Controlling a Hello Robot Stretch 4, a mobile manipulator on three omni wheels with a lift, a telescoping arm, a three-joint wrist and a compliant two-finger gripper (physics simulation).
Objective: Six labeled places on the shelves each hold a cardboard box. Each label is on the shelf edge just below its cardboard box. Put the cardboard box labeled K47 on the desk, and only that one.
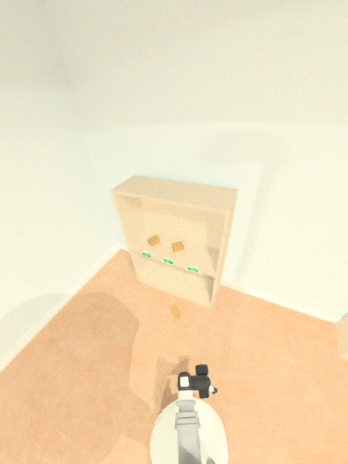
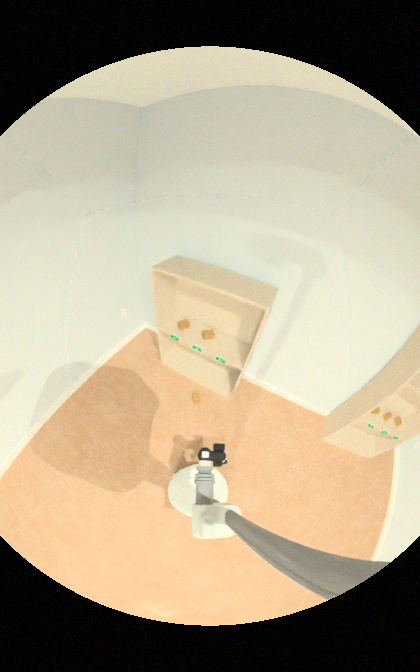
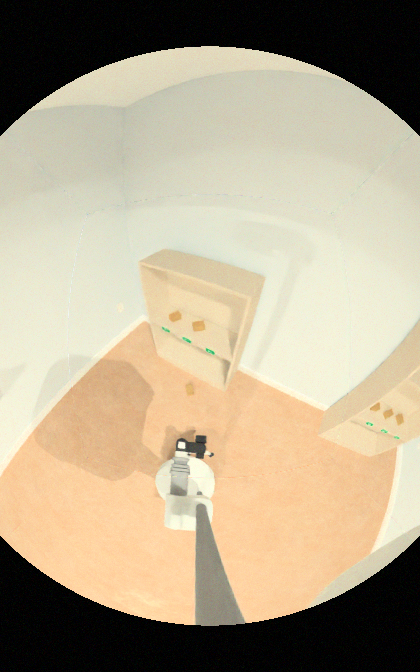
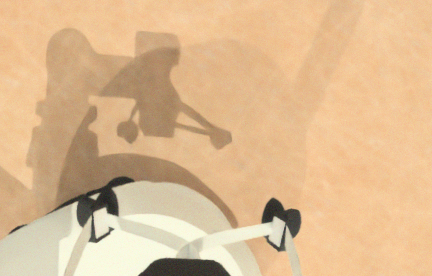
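Observation:
A cardboard box (image 1: pixel 176 312) (image 2: pixel 196 398) (image 3: pixel 190 389) lies on the floor in front of the near shelf unit (image 1: pixel 175 192) (image 2: pixel 215 281) (image 3: pixel 202 269). Two more boxes, a left one (image 1: pixel 154 240) (image 2: pixel 184 324) (image 3: pixel 175 316) and a right one (image 1: pixel 178 246) (image 2: pixel 208 334) (image 3: pixel 199 325), stand on its shelf above the left and middle green labels. The place above the right label (image 1: pixel 193 269) (image 2: pixel 220 360) (image 3: pixel 210 351) is bare. The labels are too small to read. My gripper (image 4: pixel 191 210) is open and empty, pointing down above my base. I cannot make out the desk.
A second shelf unit (image 2: pixel 345 425) (image 3: pixel 342 427) with three boxes and green labels stands at the right. My round white base (image 1: pixel 189 435) (image 4: pixel 160 200) is below the gripper. Walls meet in a corner behind the near shelf unit. A pale surface (image 3: pixel 372 570) of unclear kind shows at the lower right.

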